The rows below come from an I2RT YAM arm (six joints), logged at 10 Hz.
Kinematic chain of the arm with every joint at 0, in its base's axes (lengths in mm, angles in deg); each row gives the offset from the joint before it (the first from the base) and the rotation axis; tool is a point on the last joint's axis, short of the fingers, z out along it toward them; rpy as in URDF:
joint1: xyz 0 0 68 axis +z
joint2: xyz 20 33.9 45.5 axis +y
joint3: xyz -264 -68.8 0 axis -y
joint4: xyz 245 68.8 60 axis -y
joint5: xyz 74 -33.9 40.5 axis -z
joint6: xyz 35.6 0 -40.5 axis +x
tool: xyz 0 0 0 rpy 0 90 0
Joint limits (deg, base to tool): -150..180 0..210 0..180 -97..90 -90..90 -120..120
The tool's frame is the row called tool.
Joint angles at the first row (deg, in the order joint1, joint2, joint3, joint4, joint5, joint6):
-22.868, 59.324, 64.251, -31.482, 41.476, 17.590
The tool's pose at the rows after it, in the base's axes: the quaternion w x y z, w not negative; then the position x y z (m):
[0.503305 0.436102 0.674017 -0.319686 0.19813 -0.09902 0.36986]
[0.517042 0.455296 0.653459 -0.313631 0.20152 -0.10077 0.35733]
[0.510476 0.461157 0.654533 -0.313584 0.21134 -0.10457 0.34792]
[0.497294 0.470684 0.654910 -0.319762 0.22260 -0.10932 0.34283]
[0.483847 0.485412 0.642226 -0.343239 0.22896 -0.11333 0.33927]
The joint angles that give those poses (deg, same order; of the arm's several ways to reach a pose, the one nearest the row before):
-20.306, 59.325, 61.357, -25.155, 42.623, 16.609
-20.303, 59.237, 57.843, -20.409, 43.679, 19.070
-20.302, 61.513, 57.215, -18.810, 44.032, 20.124
-20.304, 64.677, 58.444, -19.073, 45.258, 21.529
-20.303, 66.878, 59.236, -19.157, 48.939, 22.581

